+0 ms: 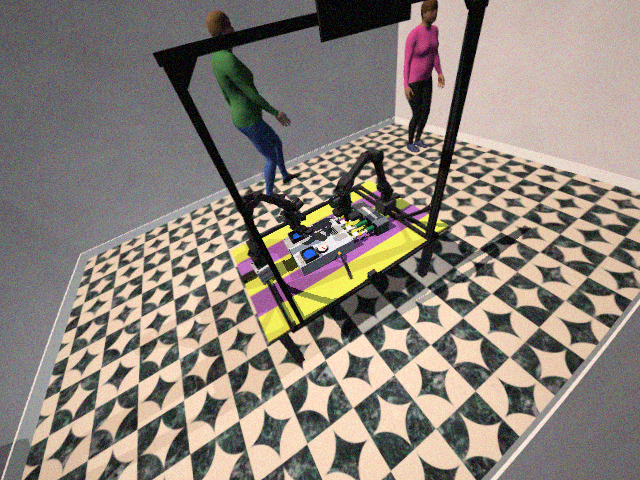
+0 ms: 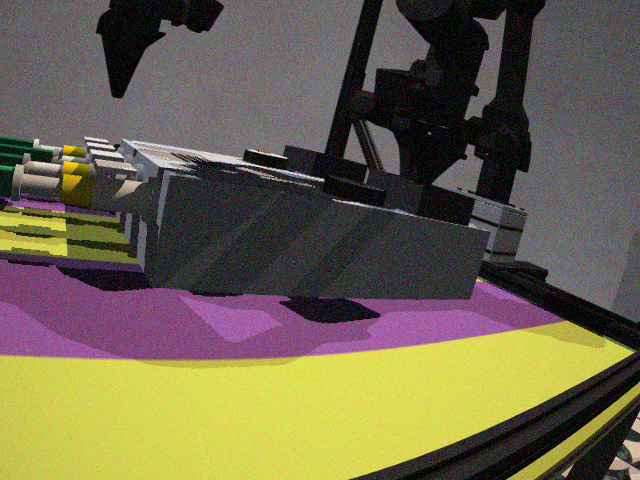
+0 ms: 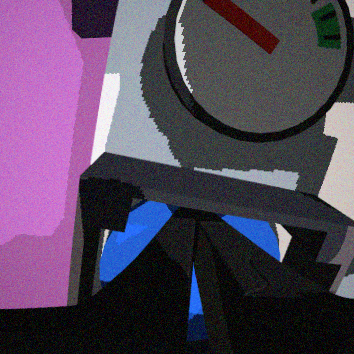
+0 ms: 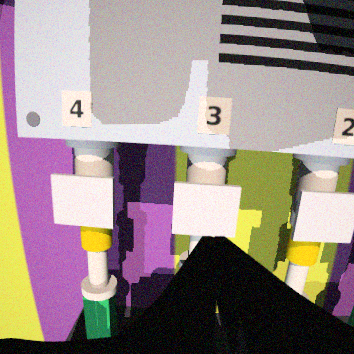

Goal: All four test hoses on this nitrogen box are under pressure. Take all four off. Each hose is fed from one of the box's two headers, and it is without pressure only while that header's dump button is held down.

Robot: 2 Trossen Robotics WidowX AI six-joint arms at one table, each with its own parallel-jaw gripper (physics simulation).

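Frame: origin at the left arm's base, x ahead, y up, z right, level; millimetres.
Seen in the pictures: left gripper, fingertip midpoint: (image 2: pixel 405 203) (image 3: pixel 190 216); right gripper, fingertip midpoint: (image 1: pixel 347 222) (image 2: pixel 116 97) (image 4: pixel 211 246); left arm's base, link origin: (image 1: pixel 261 263) (image 2: pixel 491 200); right arm's base, link origin: (image 1: pixel 385 199).
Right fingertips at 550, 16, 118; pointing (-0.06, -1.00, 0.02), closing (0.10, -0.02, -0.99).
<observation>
Pixels of each thing's top centre, then the offset from my right fingertips to it, as dx, dy, dz. "pt": a spot on its surface instead. Level surfaces: height alone.
- purple table, surface height: dy -127
- blue dump button, top centre: (image 3: pixel 191 275) -277, -42, -174
- round gauge, surface spot: (image 3: pixel 260 77) pt -203, -33, -162
- hose 3, surface spot: (image 4: pixel 206 208) pt +5, -50, +0
- Hose 4, surface spot: (image 4: pixel 82 200) pt -5, -50, +69
- hose 2, surface spot: (image 4: pixel 324 215) pt +15, -50, -67
- second blue button, top centre: (image 1: pixel 309 254) -306, -31, +14
The grey nitrogen box (image 1: pixel 328 254) (image 2: pixel 309 248) lies on the yellow and purple table (image 1: pixel 347 286). My left gripper (image 1: pixel 296 230) (image 2: pixel 430 178) (image 3: pixel 190 216) is shut and empty, its tips down over a blue dump button (image 3: pixel 140 228) beside a round gauge (image 3: pixel 260 77). I cannot tell whether the button is pressed in. My right gripper (image 1: pixel 339 211) (image 2: pixel 119 88) (image 4: pixel 211 246) is shut and empty. It sits just behind the white collar of hose 3 (image 4: pixel 206 208). Hose 4 (image 4: pixel 82 200) and hose 2 (image 4: pixel 324 215) are plugged in on either side. The fourth hose is hidden.
A second blue button (image 1: pixel 310 253) sits nearer the front of the box. Black frame posts (image 1: pixel 451 129) (image 1: pixel 218 162) stand at the table's sides. A person in green (image 1: pixel 242 95) and a person in pink (image 1: pixel 420 57) stand behind the table.
</observation>
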